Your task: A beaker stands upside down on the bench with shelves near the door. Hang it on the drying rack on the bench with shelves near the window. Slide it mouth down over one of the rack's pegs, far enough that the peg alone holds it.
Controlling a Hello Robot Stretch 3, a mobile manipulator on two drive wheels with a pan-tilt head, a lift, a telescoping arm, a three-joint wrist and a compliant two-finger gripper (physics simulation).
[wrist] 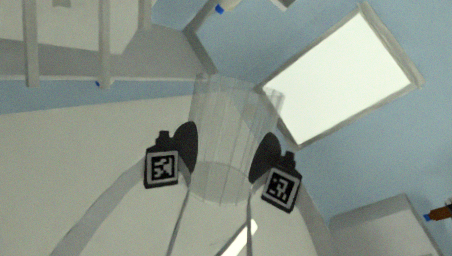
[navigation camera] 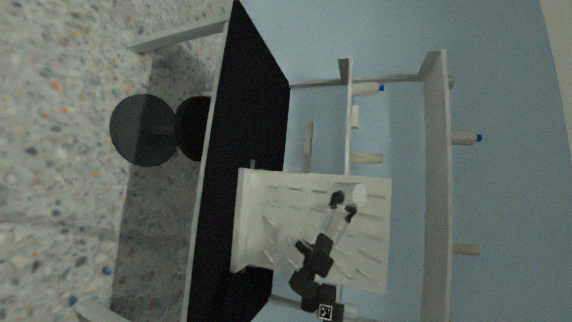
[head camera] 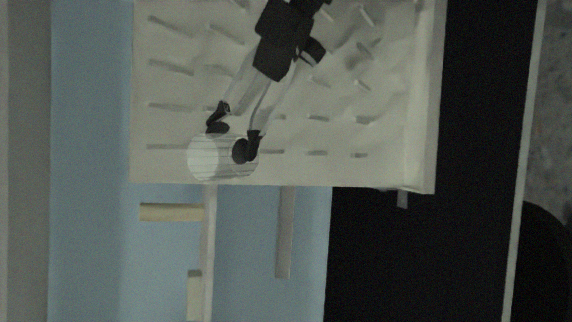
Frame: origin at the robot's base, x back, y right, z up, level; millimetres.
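Seen in the pictures: gripper, fingertip midpoint: (wrist: 226, 145) (navigation camera: 347, 197) (head camera: 223, 151).
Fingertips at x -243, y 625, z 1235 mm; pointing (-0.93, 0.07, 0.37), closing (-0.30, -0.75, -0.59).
Pixels of each thing's top centre, then the offset from my fingertips to it. "*": a spot on its surface instead. Level surfaces: height alone.
- clear beaker at its top centre: (wrist: 188, 163) (head camera: 185, 154) (navigation camera: 367, 195) dx -10, dy +4, dz +57 mm
- black bench top at its surface level: dz -473 mm
- shelf board at a spot on its surface: (head camera: 209, 250) (navigation camera: 348, 139) * dx -389, dy +297, dz -22 mm
- higher shelf at its surface level: dz +422 mm
- pale cylinder at a spot on its surface: (head camera: 170, 212) (navigation camera: 367, 158) * dx -366, dy +451, dz +79 mm
My gripper (head camera: 230, 140) (navigation camera: 344, 204) (wrist: 226, 145) is shut on the clear beaker (head camera: 202, 157) (navigation camera: 357, 194) (wrist: 235, 120), with one dark fingertip pad on each side of its wall. The head and navigation views lie on their side, with up towards the left and the right. The beaker is upside down, its pale closed base up and its mouth down. It overlaps the bottom corner region of the white drying rack (head camera: 300, 172) (navigation camera: 255, 240) in the head view, near one end column of pegs. Whether a peg is inside the beaker cannot be told.
The rack stands on the black bench top (head camera: 380, 250) (navigation camera: 245, 120). A shelf board (head camera: 209, 250) (navigation camera: 347, 145) runs behind the rack, with a higher shelf (navigation camera: 437, 150) above. Bottles (navigation camera: 367, 89) and a pale cylinder (head camera: 170, 212) (navigation camera: 367, 158) stand on the lower shelf. A dark stool (navigation camera: 142, 130) is in front.
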